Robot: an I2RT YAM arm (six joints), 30 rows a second.
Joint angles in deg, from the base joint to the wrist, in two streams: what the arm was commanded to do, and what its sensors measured. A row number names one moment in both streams.
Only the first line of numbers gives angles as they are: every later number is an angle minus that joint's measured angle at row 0.
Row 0, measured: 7.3, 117.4, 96.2, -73.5, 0.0, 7.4
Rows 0 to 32, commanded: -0.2, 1.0, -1.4, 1.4, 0.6, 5.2; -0.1, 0.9, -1.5, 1.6, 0.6, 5.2; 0.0, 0.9, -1.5, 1.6, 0.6, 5.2; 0.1, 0.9, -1.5, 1.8, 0.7, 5.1; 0.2, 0.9, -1.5, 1.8, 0.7, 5.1; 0.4, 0.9, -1.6, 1.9, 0.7, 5.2; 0.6, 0.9, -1.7, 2.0, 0.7, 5.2; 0.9, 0.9, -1.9, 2.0, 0.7, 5.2; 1.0, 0.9, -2.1, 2.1, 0.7, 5.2; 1.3, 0.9, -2.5, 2.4, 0.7, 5.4; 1.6, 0.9, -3.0, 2.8, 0.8, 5.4; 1.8, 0.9, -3.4, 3.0, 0.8, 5.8; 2.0, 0.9, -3.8, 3.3, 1.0, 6.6; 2.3, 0.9, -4.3, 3.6, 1.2, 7.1; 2.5, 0.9, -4.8, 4.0, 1.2, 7.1; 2.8, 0.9, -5.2, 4.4, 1.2, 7.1; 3.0, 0.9, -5.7, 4.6, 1.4, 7.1; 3.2, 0.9, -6.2, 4.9, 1.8, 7.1; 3.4, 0.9, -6.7, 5.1, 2.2, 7.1; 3.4, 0.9, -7.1, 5.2, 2.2, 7.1; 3.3, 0.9, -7.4, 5.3, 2.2, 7.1; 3.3, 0.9, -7.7, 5.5, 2.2, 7.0; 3.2, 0.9, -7.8, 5.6, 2.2, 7.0; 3.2, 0.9, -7.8, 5.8, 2.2, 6.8; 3.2, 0.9, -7.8, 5.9, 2.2, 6.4; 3.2, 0.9, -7.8, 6.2, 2.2, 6.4; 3.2, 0.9, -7.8, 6.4, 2.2, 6.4; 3.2, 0.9, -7.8, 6.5, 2.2, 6.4; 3.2, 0.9, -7.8, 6.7, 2.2, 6.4; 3.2, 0.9, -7.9, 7.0, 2.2, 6.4; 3.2, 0.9, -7.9, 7.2, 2.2, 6.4; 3.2, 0.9, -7.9, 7.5, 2.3, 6.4; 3.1, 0.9, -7.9, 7.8, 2.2, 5.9
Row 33, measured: 2.9, 0.1, -7.3, 7.2, 1.1, 6.1
